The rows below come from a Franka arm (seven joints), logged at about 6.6 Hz.
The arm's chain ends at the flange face. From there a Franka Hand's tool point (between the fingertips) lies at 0.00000 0.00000 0.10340 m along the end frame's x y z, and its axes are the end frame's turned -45 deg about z.
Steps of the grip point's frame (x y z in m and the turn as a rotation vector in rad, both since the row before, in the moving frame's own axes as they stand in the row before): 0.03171 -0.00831 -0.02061 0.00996 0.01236 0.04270; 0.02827 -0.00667 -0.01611 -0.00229 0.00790 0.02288; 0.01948 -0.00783 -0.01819 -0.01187 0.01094 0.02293
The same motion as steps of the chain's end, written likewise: 0.01634 -0.02667 -0.02060 0.01578 0.00170 0.04270; 0.01452 -0.02430 -0.01611 0.00397 0.00721 0.02288; 0.00657 -0.01940 -0.01818 -0.00066 0.01613 0.02293
